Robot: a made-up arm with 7 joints.
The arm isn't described. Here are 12 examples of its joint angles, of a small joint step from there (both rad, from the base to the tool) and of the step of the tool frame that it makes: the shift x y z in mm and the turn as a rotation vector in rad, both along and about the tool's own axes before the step.
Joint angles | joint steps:
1: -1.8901 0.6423 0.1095 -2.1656 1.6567 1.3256 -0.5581 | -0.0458 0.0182 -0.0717 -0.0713 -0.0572 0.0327 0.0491
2: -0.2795 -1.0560 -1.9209 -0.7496 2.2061 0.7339 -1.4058 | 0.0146 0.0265 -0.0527 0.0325 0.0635 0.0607 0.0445
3: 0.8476 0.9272 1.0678 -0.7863 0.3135 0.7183 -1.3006 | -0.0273 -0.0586 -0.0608 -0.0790 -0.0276 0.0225 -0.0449
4: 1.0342 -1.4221 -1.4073 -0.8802 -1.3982 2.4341 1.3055 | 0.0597 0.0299 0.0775 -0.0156 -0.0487 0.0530 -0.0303
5: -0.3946 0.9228 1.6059 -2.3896 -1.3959 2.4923 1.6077 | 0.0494 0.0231 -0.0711 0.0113 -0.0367 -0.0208 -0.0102
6: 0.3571 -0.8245 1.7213 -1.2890 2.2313 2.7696 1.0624 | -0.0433 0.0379 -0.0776 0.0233 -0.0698 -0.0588 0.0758
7: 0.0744 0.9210 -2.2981 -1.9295 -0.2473 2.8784 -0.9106 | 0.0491 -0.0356 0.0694 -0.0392 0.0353 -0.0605 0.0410
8: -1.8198 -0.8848 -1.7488 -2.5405 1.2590 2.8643 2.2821 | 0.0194 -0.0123 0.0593 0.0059 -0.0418 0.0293 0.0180
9: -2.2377 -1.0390 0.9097 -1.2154 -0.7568 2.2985 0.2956 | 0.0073 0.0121 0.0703 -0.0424 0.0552 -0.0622 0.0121
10: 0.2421 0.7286 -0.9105 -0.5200 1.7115 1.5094 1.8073 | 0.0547 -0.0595 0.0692 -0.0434 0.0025 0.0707 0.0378
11: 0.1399 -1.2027 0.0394 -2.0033 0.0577 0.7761 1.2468 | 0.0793 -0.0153 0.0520 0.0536 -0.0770 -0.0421 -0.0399
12: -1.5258 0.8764 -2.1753 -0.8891 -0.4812 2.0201 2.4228 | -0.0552 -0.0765 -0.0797 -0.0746 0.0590 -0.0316 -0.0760
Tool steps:
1: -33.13 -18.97 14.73 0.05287 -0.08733 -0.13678
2: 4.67 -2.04 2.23 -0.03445 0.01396 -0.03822
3: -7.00 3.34 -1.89 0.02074 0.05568 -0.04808
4: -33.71 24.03 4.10 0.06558 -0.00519 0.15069
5: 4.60 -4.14 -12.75 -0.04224 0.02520 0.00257
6: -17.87 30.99 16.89 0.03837 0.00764 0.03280
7: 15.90 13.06 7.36 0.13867 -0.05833 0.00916
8: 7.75 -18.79 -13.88 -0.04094 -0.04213 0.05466
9: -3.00 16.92 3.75 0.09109 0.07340 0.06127
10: -8.91 2.61 -8.83 0.01062 0.11369 0.01212
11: -11.76 -6.05 -7.32 -0.04718 -0.12042 0.03834
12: 57.93 8.70 -38.75 -0.14680 -0.14423 -0.08469
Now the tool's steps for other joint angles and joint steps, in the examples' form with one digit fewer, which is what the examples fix.
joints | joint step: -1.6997 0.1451 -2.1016 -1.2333 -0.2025 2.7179 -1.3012 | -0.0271 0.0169 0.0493 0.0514 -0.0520 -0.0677 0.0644
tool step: 7.6 -7.0 11.4 0.0046 0.0158 0.0009
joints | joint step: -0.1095 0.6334 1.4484 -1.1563 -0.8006 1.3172 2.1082 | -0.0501 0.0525 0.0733 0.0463 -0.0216 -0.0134 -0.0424
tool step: 10.0 -0.9 16.2 0.0043 0.0623 0.0269
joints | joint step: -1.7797 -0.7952 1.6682 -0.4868 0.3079 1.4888 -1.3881 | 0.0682 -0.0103 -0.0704 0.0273 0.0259 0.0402 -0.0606
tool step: -8.2 -0.1 32.4 -0.1387 -0.0190 0.0122
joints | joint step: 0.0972 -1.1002 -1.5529 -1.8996 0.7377 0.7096 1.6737 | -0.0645 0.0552 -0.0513 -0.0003 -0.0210 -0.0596 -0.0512
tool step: 6.4 -23.9 -3.1 0.0427 -0.0037 0.0186
